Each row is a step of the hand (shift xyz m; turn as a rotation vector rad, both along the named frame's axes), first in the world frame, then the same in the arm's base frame.
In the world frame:
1: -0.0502 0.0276 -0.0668 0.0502 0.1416 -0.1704
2: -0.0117 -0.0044 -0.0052 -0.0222 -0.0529 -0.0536
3: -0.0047 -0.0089 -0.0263 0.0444 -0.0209 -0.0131
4: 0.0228 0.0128 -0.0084 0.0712 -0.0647 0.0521
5: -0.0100 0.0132 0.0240 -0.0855 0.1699 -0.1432
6: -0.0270 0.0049 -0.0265 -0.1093 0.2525 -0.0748
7: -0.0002 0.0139 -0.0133 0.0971 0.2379 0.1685
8: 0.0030 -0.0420 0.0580 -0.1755 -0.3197 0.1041
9: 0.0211 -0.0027 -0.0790 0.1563 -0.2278 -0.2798
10: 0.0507 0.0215 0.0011 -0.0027 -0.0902 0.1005
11: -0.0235 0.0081 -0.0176 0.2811 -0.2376 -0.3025
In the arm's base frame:
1: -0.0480 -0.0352 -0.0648 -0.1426 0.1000 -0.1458
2: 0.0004 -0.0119 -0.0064 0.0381 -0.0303 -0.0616
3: 0.0040 -0.0045 -0.0275 0.0303 0.0385 -0.0135
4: -0.0071 0.0260 -0.0053 0.0873 0.0471 0.0462
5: -0.0124 -0.0083 0.0251 -0.2027 -0.0256 -0.1222
6: -0.0151 -0.0224 -0.0269 -0.2797 -0.0332 -0.0442
7: -0.0150 0.0046 -0.0112 -0.1808 0.1400 0.2053
8: 0.0480 -0.0131 0.0516 0.2712 -0.2607 0.0485
9: -0.0014 0.0266 -0.0774 0.2255 0.1163 -0.3004
10: -0.0068 0.0542 0.0068 0.0977 -0.0348 0.0865
11: -0.0162 -0.0190 -0.0175 0.2655 0.2358 -0.3176

